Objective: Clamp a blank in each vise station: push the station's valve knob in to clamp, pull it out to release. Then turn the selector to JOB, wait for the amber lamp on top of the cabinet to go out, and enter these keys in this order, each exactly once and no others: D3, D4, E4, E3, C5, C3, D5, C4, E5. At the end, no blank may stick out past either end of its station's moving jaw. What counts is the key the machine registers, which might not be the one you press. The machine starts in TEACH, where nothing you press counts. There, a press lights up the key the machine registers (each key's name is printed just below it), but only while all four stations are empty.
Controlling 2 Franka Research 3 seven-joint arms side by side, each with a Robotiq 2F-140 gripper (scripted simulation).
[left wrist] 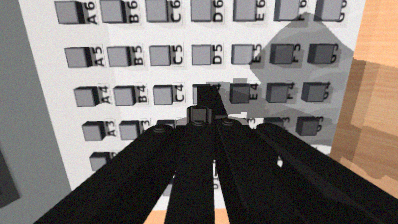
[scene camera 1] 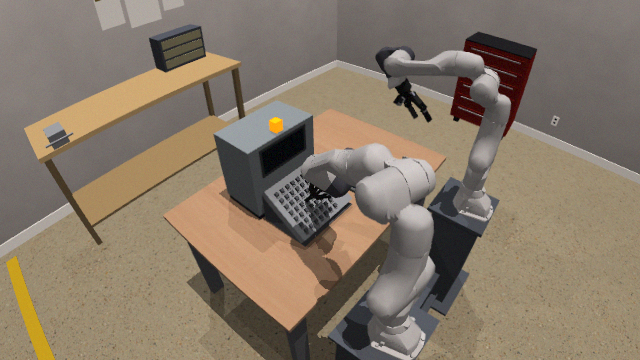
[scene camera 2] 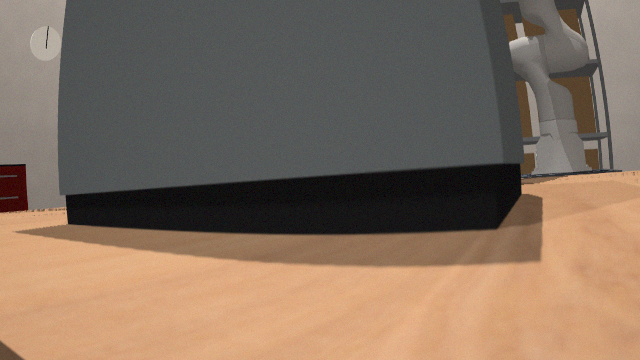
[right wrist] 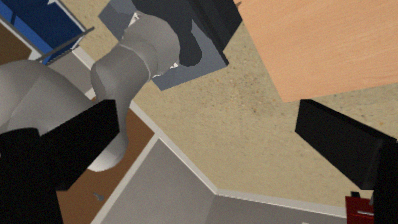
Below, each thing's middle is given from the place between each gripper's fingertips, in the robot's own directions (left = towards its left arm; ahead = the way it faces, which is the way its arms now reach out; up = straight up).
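Labels:
The keypad (scene camera 1: 294,230) is 50 mm ahead of my left hand and 50 mm to the right of it, and it also sits 70 mm lower than that hand.
Counted from my right hand, the keypad is 56 cm to the left, while it is also 28 cm below that hand and 28 cm ahead of it.

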